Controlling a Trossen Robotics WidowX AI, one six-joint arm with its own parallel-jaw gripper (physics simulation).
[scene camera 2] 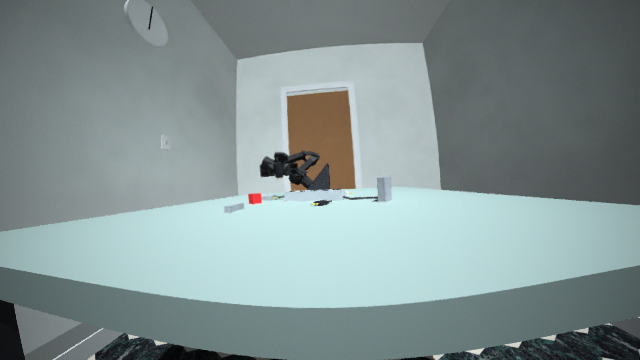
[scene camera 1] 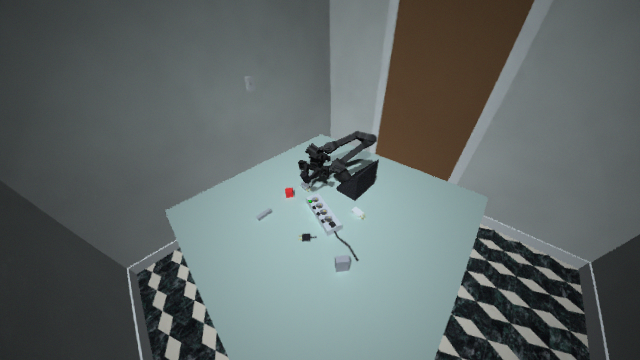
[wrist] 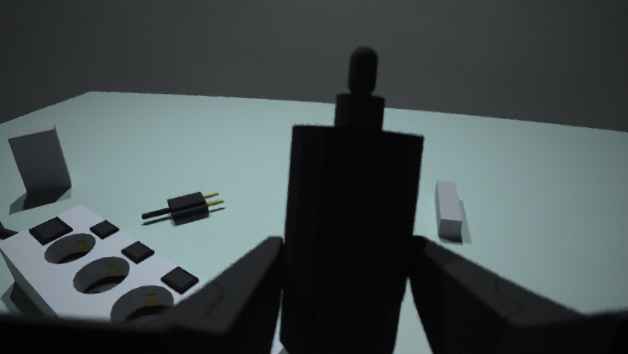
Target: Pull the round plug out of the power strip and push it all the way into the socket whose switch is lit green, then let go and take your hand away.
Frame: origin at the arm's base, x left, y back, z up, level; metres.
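Seen in the pictures: gripper, fingertip midpoint: [scene camera 2: 278,170] [scene camera 1: 305,178] [wrist: 345,249]; arm's base, link origin: [scene camera 2: 311,185] [scene camera 1: 347,179].
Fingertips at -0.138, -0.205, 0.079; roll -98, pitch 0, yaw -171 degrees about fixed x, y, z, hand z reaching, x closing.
Note:
Offsets run from my fingertips to a thing's top centre, as dx, dy, dz. "spot": to the spot under its first point.
My gripper [scene camera 1: 305,175] [scene camera 2: 267,168] [wrist: 345,249] is shut on the round plug {+0.000, +0.002, +0.047} [wrist: 352,200], a dark cylinder with a narrower neck and cable stub pointing up in the wrist view. The plug's prongs are hidden there. The gripper is raised above the table, beyond the strip's green-switch end in scene camera 1. The white power strip {+0.154, -0.059, -0.093} [scene camera 1: 330,230] [scene camera 2: 315,196] [wrist: 30,260] lies on the table. Its green-lit switch {spot: +0.067, -0.050, -0.093} [scene camera 1: 310,201] is at the far end in scene camera 1. The wrist view shows several dark switches and open round sockets, but not the green switch.
A red cube {-0.096, -0.053, -0.095} [scene camera 1: 289,192] [scene camera 2: 255,198], grey bar {-0.091, -0.244, -0.115} [scene camera 1: 264,214] [scene camera 2: 234,207] [wrist: 446,207], black two-prong plug {+0.170, -0.216, -0.121} [scene camera 1: 306,237] [scene camera 2: 321,203] [wrist: 187,207], white plug {+0.302, +0.053, -0.113} [scene camera 1: 358,212] and grey block {+0.382, -0.230, -0.059} [scene camera 1: 342,263] [scene camera 2: 384,189] [wrist: 42,162] surround the strip. Its black cable {spot: +0.337, -0.130, -0.129} [scene camera 1: 345,243] trails toward the block.

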